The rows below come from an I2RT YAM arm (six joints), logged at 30 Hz.
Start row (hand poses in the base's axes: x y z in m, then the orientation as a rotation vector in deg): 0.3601 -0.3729 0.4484 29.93 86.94 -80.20
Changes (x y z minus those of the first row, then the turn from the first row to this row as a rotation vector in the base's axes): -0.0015 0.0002 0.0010 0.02 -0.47 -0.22; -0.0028 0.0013 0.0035 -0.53 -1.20 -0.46; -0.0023 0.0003 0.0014 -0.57 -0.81 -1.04; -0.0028 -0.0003 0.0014 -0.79 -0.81 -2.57; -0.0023 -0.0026 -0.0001 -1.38 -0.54 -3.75; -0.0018 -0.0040 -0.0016 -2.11 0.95 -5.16; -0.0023 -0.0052 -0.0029 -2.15 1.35 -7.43; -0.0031 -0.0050 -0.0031 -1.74 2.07 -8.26; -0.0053 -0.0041 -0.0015 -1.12 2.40 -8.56; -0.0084 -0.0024 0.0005 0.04 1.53 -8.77; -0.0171 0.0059 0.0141 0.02 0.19 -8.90; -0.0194 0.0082 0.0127 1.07 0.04 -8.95; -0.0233 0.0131 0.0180 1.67 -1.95 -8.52
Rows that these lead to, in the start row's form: 0.3586 -0.3727 0.4494 30.42 86.56 -80.14; 0.3573 -0.3716 0.4519 30.73 85.54 -80.37; 0.3578 -0.3726 0.4498 30.94 85.78 -81.02; 0.3573 -0.3732 0.4498 32.07 85.48 -82.34; 0.3578 -0.3755 0.4483 32.51 85.13 -83.77; 0.3583 -0.3769 0.4468 32.29 85.62 -86.05; 0.3578 -0.3781 0.4455 33.91 85.67 -88.00; 0.3570 -0.3779 0.4453 34.40 86.48 -88.69; 0.3548 -0.3770 0.4469 34.84 87.21 -88.65; 0.3517 -0.3753 0.4489 36.30 87.40 -87.58; 0.3430 -0.3670 0.4625 37.24 86.28 -87.05; 0.3407 -0.3647 0.4611 38.04 86.98 -86.28; 0.3368 -0.3598 0.4664 39.28 85.86 -84.58
